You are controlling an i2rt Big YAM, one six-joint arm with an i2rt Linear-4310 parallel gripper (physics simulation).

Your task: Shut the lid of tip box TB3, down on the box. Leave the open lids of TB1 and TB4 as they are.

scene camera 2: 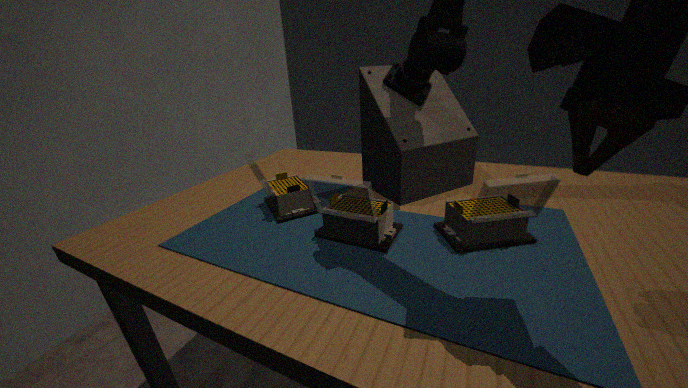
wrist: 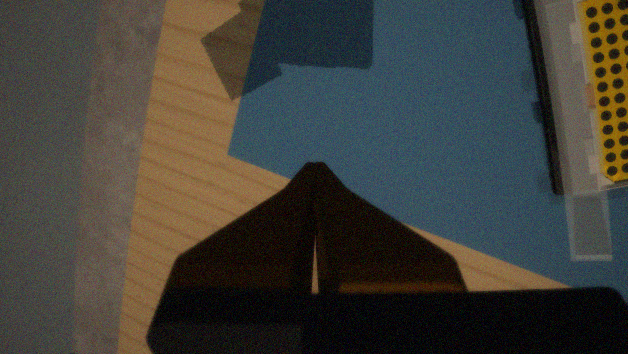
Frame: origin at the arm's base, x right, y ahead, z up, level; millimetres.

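Where they show: gripper, fingertip midpoint: (scene camera 2: 580,174) (wrist: 315,177); arm's base, origin of the base link: (scene camera 2: 406,85).
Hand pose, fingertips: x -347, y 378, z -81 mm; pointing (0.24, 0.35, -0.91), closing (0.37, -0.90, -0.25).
Each offset is from my fingertips to the top centre of the thing. "spot": to the spot under its first point. Level surfaces: height alone.
TB3, the box @(dx +110, dy -161, dz -123 mm) (scene camera 2: 495,231) (wrist: 611,115) with a yellow rack, stands rightmost in the scene view and at the right edge of the wrist view. Its clear lid @(dx +61, dy -99, dz -35 mm) (scene camera 2: 520,191) (wrist: 591,225) is open and raised. TB1 @(dx +328, dy -66, dz -123 mm) (scene camera 2: 347,230) is the middle box, with its clear lid @(spot: dx +301, dy +31, dz -54 mm) (scene camera 2: 345,188) open. TB4 @(dx +544, dy -102, dz -123 mm) (scene camera 2: 294,204) is at the back left, with its lid @(spot: dx +539, dy +1, dz -65 mm) (scene camera 2: 258,172) tilted open. No label is readable. My gripper (scene camera 2: 583,170) (wrist: 315,177) is shut and empty, raised well apart from TB3, on the lid side in the wrist view.
The boxes stand on a blue mat @(dz -189 mm) (scene camera 2: 280,265) (wrist: 425,125) on the wooden table @(dz -192 mm) (scene camera 2: 210,270) (wrist: 175,200). The arm's grey pedestal (scene camera 2: 435,172) stands behind them. The arm's shadow crosses the mat. The table edge and floor show at the left of the wrist view.
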